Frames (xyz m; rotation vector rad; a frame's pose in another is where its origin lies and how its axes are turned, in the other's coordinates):
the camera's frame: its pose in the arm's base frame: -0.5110 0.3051 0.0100 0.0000 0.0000 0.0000
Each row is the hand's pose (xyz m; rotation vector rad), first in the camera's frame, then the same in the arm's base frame.
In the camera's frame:
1: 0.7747 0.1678 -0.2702 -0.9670 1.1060 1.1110
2: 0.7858 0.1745 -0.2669 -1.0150 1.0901 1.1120
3: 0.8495 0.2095 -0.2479 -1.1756 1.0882 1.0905
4: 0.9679 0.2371 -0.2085 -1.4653 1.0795 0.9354
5: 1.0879 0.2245 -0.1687 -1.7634 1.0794 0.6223
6: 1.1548 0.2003 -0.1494 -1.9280 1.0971 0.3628
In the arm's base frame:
1: 0.2637 0.4729 -0.2602 -0.9670 1.1060 1.1110
2: 0.2748 0.4796 -0.2569 -1.0150 1.0901 1.1120
3: 0.3385 0.5146 -0.2379 -1.1756 1.0882 1.0905
4: 0.4569 0.5422 -0.1985 -1.4653 1.0795 0.9354
5: 0.5769 0.5296 -0.1587 -1.7634 1.0794 0.6223
6: 0.6438 0.5054 -0.1394 -1.9280 1.0971 0.3628

